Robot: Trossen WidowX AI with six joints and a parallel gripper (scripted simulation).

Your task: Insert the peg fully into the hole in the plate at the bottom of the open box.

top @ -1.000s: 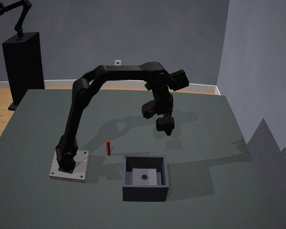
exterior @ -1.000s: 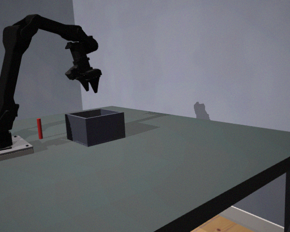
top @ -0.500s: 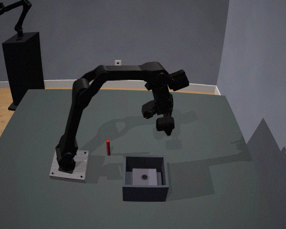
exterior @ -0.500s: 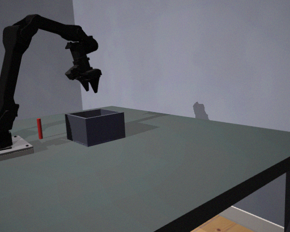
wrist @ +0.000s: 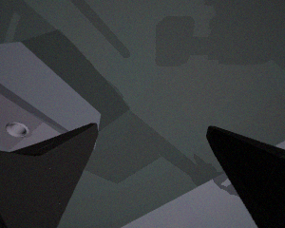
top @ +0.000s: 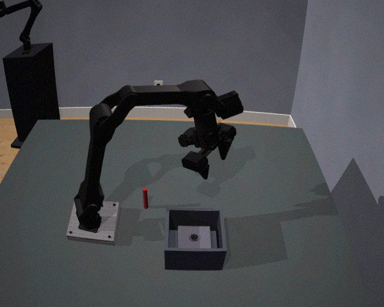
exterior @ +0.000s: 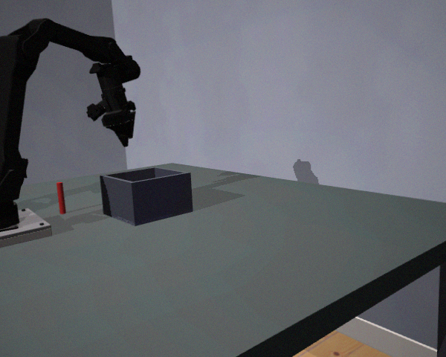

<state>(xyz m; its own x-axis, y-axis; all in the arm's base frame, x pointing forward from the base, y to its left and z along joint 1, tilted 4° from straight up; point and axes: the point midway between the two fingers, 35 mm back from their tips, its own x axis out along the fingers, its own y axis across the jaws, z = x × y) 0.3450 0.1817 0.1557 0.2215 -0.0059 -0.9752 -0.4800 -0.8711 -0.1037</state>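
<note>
Right now the red peg is 19 cm behind my hand, 3 cm to the right of it and 16 cm below it. Also, from my hand: plate (2 cm behind, 18 cm to the right, 15 cm below); then box (2 cm behind, 18 cm to the right, 17 cm below).
</note>
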